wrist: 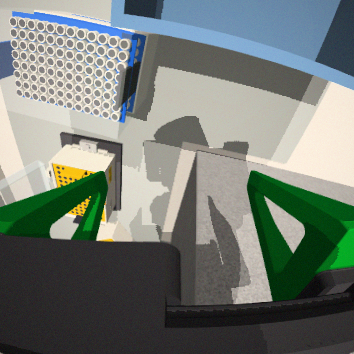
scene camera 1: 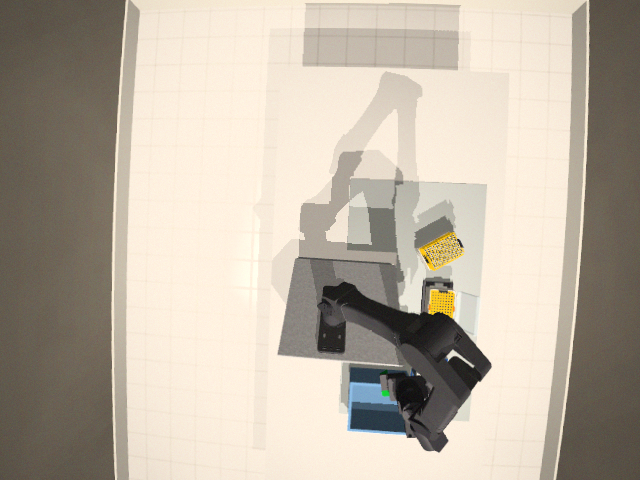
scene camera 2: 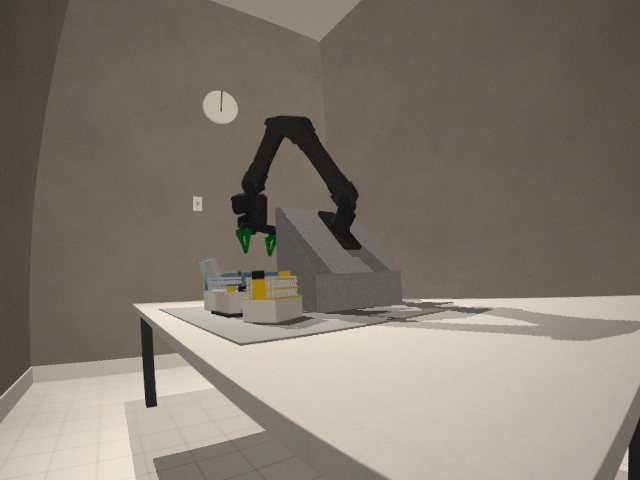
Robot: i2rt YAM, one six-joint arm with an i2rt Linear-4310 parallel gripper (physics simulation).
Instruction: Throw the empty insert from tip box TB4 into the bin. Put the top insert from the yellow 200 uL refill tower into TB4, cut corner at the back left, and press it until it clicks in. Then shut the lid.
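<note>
Tip box TB4 (scene camera 1: 427, 297) (wrist: 82, 157) stands in a dark holder. The yellow insert (scene camera 1: 442, 303) (wrist: 67, 174) in its top shows open holes without tips. Its clear lid (scene camera 1: 467, 312) (wrist: 22, 185) stands open at the side. The yellow refill tower (scene camera 1: 442, 251) (scene camera 2: 272, 289) stands behind TB4 in the overhead view, turned at an angle, with stacked inserts full of tips. The blue bin (scene camera 1: 349, 408) (wrist: 200, 31) is on the near side. My gripper (scene camera 2: 257, 253) (wrist: 176, 178) is open, with nothing between its green fingers, high above the table. In the overhead view the arm hides part of the bin.
A blue refill tower (wrist: 70, 65) full of tips stands between TB4 and the bin; the arm mostly hides it in the overhead view. The grey sloped base (scene camera 1: 361, 330) (scene camera 2: 338, 289) that carries the arm stands left of the boxes in the overhead view.
</note>
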